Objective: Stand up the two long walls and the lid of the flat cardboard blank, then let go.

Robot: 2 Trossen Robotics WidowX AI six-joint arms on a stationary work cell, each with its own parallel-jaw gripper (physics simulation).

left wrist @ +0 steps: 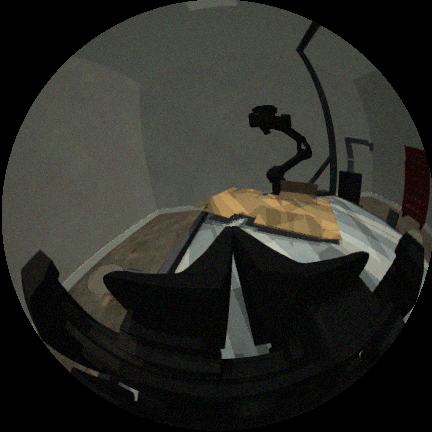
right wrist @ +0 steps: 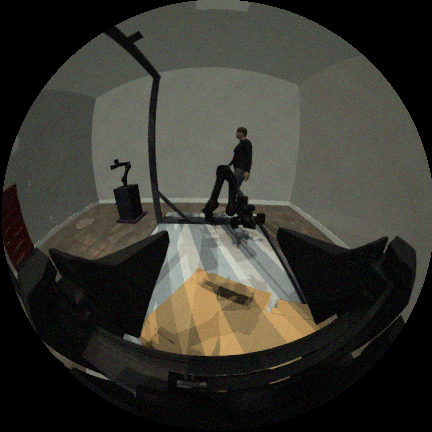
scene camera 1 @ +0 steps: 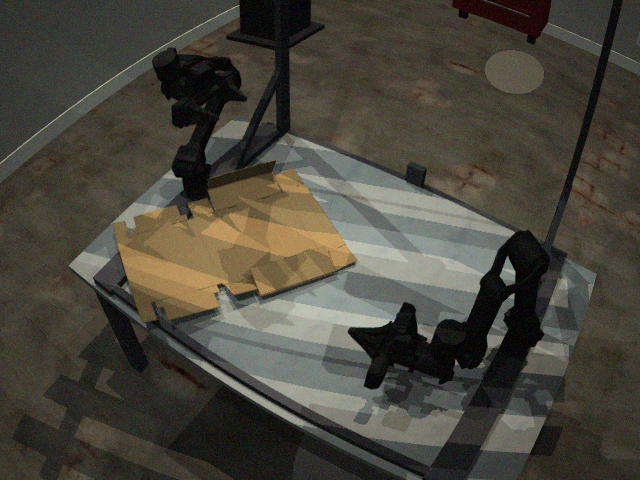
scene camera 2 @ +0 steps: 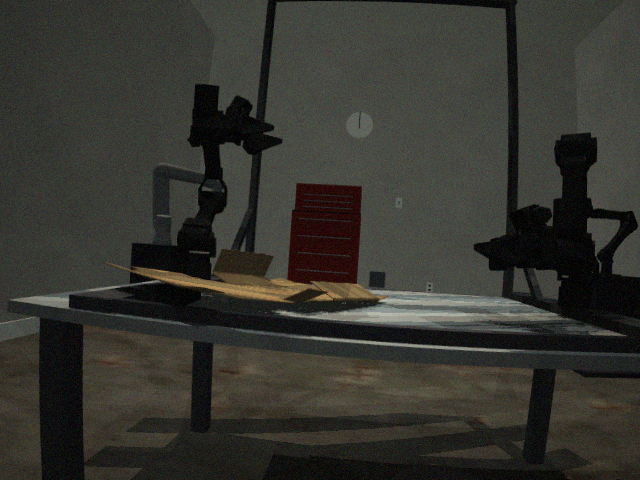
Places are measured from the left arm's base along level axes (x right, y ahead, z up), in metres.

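Pixels of known places: left gripper, fingertip midpoint: (left wrist: 230, 231) (right wrist: 254, 228) (scene camera 1: 348, 330) (scene camera 2: 474, 246); right gripper, fingertip midpoint: (left wrist: 275, 114) (right wrist: 224, 234) (scene camera 1: 232, 108) (scene camera 2: 278, 134); left arm's base, origin of the base link: (right wrist: 208, 218) (scene camera 1: 516, 346) (scene camera 2: 574, 307); right arm's base, origin of the base link: (left wrist: 276, 193) (scene camera 1: 195, 191).
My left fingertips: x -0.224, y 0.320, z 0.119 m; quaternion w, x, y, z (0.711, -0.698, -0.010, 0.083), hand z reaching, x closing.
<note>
Ahead of a thing's pixels: the offset from my left fingertips to its top centre. "spot": to the spot under its first point. Level surfaces: height alone.
The cardboard blank (scene camera 1: 180, 253) (scene camera 2: 206, 285) (left wrist: 280, 212) (right wrist: 200, 325) lies mostly flat at the left of the table in scene camera 1, with its left edge tilted up in scene camera 2. One flap @[spot: dx +0.302, dy +0.490, dz -0.070 m] (scene camera 1: 242, 174) (scene camera 2: 242, 262) (left wrist: 298, 188) stands up at its far edge. Other panels lie low or slightly tilted. My left gripper (scene camera 1: 352, 330) (scene camera 2: 476, 248) (left wrist: 230, 231) is shut and empty, above the table and apart from the blank. My right gripper (scene camera 2: 277, 133) (right wrist: 224, 234) is open and empty, high above the blank's far-left side.
The right arm's base (scene camera 1: 193, 180) stands at the blank's far-left edge. A dark frame post (scene camera 1: 282, 87) (right wrist: 153, 140) rises from the table @[dz -0.138 m] (scene camera 1: 392, 211) behind it. A small dark block @[dx +0.592, dy +0.138, dz -0.081 m] (scene camera 1: 416, 174) sits on the far edge. A red cabinet (scene camera 2: 325, 237) and a person (right wrist: 243, 155) are beyond.
</note>
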